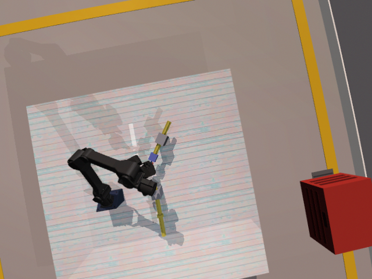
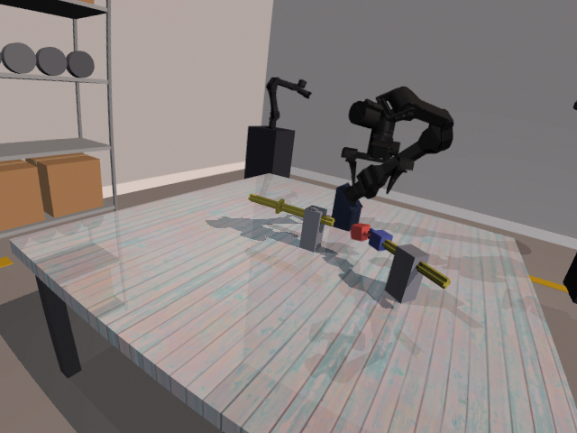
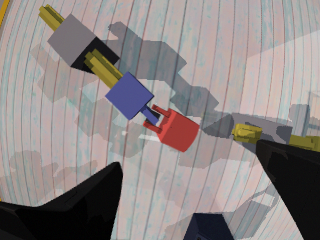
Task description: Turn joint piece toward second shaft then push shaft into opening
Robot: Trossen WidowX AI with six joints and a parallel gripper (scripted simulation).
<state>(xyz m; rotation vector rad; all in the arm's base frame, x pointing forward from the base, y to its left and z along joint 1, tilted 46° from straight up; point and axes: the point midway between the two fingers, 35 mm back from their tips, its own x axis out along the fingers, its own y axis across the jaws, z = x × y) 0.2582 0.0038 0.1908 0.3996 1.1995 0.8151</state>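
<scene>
My gripper tip is now 12 cm above the red joint piece.
</scene>
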